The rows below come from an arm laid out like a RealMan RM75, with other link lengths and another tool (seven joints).
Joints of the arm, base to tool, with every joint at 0 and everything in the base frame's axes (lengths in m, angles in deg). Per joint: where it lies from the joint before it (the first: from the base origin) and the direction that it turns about. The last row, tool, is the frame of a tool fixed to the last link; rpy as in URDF.
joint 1: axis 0 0 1 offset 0 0 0.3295
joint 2: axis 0 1 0 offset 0 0 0
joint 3: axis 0 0 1 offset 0 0 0.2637
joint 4: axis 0 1 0 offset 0 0 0
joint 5: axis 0 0 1 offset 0 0 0.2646
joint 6: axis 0 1 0 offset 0 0 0
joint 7: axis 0 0 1 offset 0 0 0.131
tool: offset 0.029 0.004 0.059 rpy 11.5 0 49.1
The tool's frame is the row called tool.
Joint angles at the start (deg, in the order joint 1, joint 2, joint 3, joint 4, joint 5, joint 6, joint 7): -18.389, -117.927, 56.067, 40.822, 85.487, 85.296, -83.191
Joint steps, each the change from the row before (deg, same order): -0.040, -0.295, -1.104, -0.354, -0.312, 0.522, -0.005; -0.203, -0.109, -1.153, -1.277, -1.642, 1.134, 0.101; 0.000, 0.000, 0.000, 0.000, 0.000, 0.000, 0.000; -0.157, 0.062, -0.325, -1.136, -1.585, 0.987, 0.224; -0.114, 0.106, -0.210, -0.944, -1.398, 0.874, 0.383; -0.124, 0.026, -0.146, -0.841, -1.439, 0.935, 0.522; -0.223, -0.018, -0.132, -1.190, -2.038, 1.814, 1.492
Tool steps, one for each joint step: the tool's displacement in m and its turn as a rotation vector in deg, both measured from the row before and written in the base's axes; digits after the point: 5 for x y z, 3 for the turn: -0.00029, -0.00028, 0.00255, 0.568, -1.209, 0.363; 0.00020, -0.00075, 0.00475, 0.799, -2.672, 0.383; 0.00000, 0.00000, 0.00000, 0.000, 0.000, 0.000; 0.00083, -0.00129, 0.00277, 0.400, -2.032, -0.042; 0.00064, -0.00127, 0.00276, 0.489, -1.586, -0.202; 0.00153, -0.00141, 0.00256, 0.597, -1.567, -0.435; 0.00385, -0.00352, 0.00330, 1.152, -2.031, -1.498
